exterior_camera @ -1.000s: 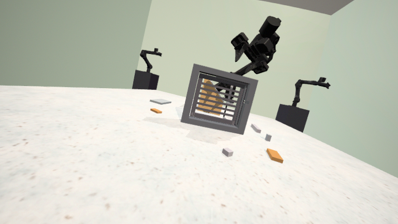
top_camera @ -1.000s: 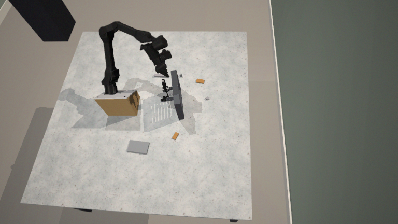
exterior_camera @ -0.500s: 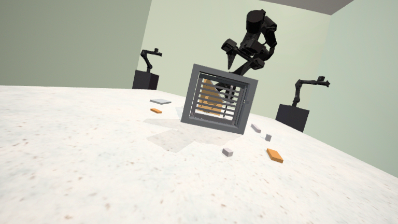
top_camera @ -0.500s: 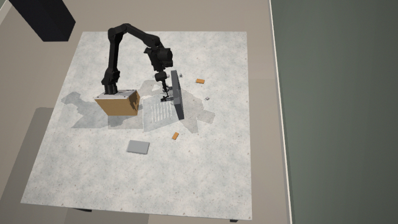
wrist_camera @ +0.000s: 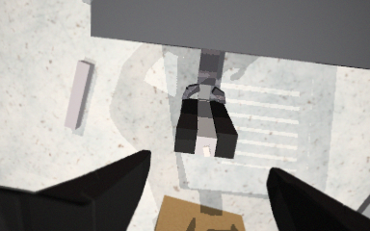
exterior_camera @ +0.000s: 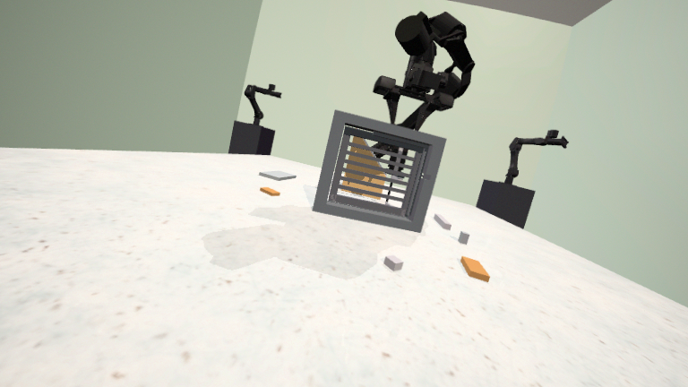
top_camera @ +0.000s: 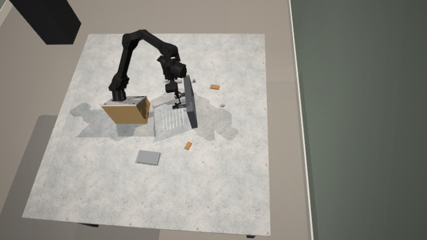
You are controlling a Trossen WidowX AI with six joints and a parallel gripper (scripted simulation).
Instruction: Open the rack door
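Right now my gripper tip is 100 mm above the upright handle. Round my gripper tip: grey bar: 210 mm below, 170 mm to the left, 60 mm behind; flat grey plate: 350 mm to the right, 210 mm below, 140 mm behind.
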